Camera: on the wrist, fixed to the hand. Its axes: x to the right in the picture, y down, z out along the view.
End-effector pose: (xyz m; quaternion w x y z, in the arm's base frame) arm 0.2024 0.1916 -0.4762 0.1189 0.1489 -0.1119 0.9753
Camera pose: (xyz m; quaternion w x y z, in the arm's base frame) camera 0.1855 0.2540 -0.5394 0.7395 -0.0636 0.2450 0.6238
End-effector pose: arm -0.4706 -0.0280 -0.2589 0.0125 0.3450 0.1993 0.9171
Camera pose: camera -0.5321 -0.0154 -0.3240 0.5095 -0.1496 0.5434 0.6502
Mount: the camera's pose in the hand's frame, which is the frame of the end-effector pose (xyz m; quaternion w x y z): 0.0080 -0.0430 -0.0791 0.6594 0.1911 0.2668 -0.6764
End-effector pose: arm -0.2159 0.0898 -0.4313 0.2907 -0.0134 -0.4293 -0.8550
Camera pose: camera -0.2265 0.0471 -0.5103 0.2695 -0.5652 0.3780 0.6819
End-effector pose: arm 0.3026 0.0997 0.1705 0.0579 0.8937 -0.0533 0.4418
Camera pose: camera 0.2518 0.1537 0.2221 0.1804 0.5185 0.6692 0.5008
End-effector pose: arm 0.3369 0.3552 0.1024 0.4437 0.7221 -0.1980 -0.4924
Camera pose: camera 0.4041 0.4074 0.0718 0.1257 -0.8262 -0.3822 0.3943
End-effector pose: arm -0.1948 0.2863 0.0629 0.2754 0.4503 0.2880 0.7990
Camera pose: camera -0.2600 0.3045 0.0030 0.5592 -0.0584 0.7207 0.4057
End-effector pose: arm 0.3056 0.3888 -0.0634 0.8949 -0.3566 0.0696 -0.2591
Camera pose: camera 0.2702 0.3108 -0.0921 0.4644 -0.0421 -0.0061 -0.8846
